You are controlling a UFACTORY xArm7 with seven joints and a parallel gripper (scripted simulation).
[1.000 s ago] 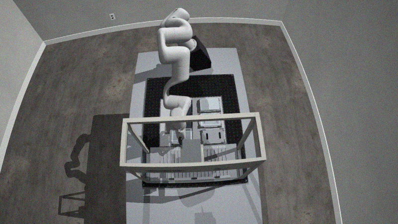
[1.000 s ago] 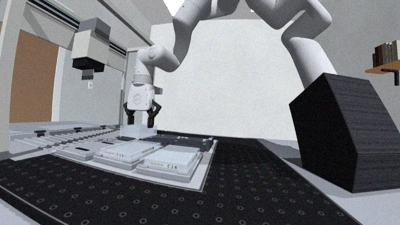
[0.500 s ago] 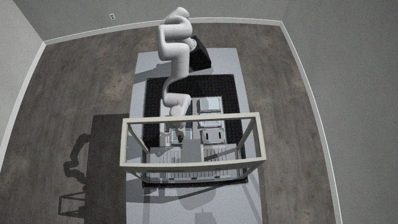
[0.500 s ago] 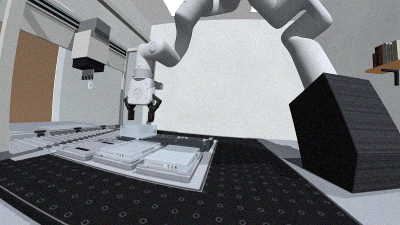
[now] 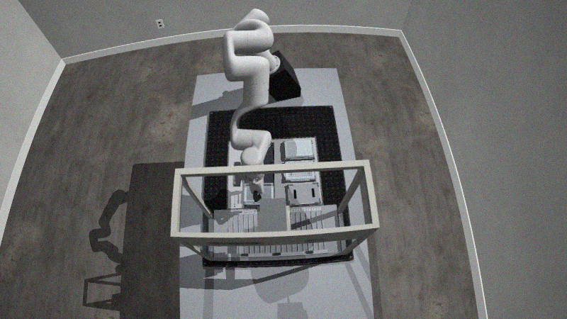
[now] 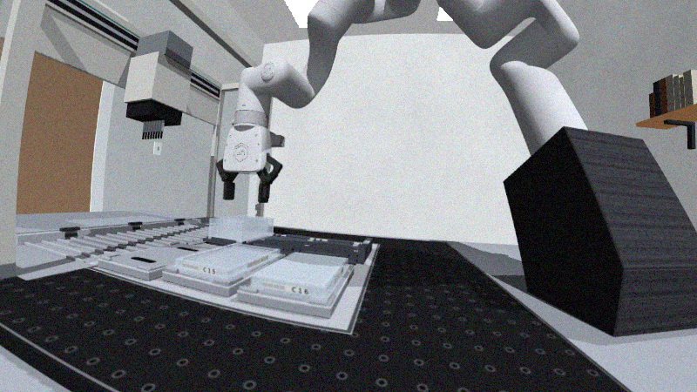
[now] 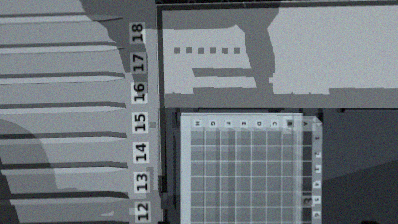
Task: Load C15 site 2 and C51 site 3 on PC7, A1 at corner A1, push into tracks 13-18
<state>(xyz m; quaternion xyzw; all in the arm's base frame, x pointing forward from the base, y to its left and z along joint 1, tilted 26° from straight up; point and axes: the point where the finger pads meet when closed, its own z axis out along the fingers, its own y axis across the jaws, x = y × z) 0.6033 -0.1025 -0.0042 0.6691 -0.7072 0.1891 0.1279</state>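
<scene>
Right now my hand is 10 cm past the nest S2, 19 cm to the right of it and 9 cm above it. From my hand the other things lie so: deep-well block C51: 7 cm below; nest S3: 1 cm ahead, 20 cm to the left, 9 cm below; dark carrier PC7: 11 cm behind, 1 cm to the left, 8 cm below.
</scene>
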